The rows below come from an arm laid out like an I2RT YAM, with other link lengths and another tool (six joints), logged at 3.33 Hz.
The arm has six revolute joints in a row. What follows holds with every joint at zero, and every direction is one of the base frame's.
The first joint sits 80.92 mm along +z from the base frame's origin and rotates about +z.
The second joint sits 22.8 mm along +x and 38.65 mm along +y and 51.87 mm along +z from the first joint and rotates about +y.
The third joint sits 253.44 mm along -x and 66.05 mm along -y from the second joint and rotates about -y.
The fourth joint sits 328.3 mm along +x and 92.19 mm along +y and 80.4 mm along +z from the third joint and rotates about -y.
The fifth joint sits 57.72 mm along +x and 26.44 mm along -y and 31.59 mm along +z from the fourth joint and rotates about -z.
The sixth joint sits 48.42 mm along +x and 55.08 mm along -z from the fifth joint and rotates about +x.
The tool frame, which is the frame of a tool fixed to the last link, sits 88 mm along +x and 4 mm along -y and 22 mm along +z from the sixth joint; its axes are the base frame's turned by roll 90.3, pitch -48.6 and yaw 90 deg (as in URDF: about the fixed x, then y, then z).
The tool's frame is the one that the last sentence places.
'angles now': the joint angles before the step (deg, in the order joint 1, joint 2, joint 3, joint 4, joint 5, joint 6). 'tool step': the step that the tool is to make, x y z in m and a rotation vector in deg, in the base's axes. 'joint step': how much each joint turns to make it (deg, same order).
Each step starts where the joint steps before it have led.
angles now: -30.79 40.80 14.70 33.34 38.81 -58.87
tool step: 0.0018 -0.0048 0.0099 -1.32 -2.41 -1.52
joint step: -0.04 2.88 1.52 4.20 1.48 -0.16
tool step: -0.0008 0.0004 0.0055 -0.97 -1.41 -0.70
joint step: 0.30 0.40 0.18 2.20 0.96 -0.40
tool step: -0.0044 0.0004 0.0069 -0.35 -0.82 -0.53
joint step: -0.21 -1.76 0.01 -0.92 0.34 0.06
